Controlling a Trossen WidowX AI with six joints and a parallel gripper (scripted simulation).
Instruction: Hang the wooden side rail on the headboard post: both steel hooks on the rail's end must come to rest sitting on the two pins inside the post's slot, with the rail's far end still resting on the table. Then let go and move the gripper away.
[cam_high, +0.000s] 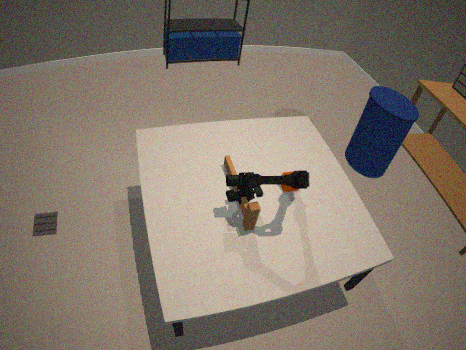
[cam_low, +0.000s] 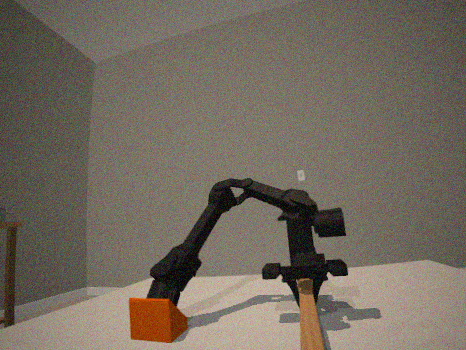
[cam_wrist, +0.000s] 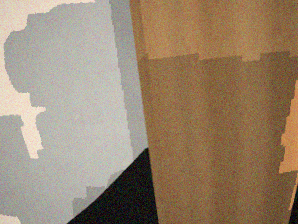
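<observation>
The headboard post is 10 mm ahead of my gripper tip, 130 mm to the left of it and 60 mm above it.
</observation>
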